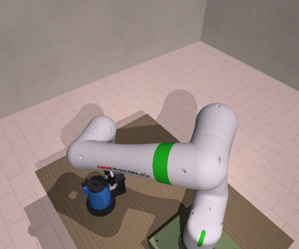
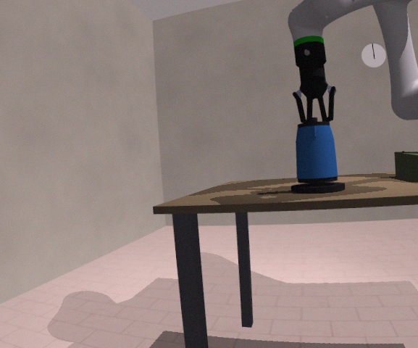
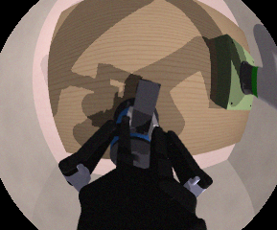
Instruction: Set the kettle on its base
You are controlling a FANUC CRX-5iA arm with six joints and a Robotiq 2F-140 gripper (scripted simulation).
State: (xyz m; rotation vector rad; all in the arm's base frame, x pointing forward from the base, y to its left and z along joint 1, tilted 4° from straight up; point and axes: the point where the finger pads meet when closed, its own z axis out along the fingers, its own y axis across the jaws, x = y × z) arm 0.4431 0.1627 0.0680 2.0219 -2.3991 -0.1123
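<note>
Now: hand 4 cm above the blue kettle, 3 cm to the right of it and 1 cm short of it. Round my hand: round black base 15 cm below, 6 cm to the left, 1 cm ahead.
</note>
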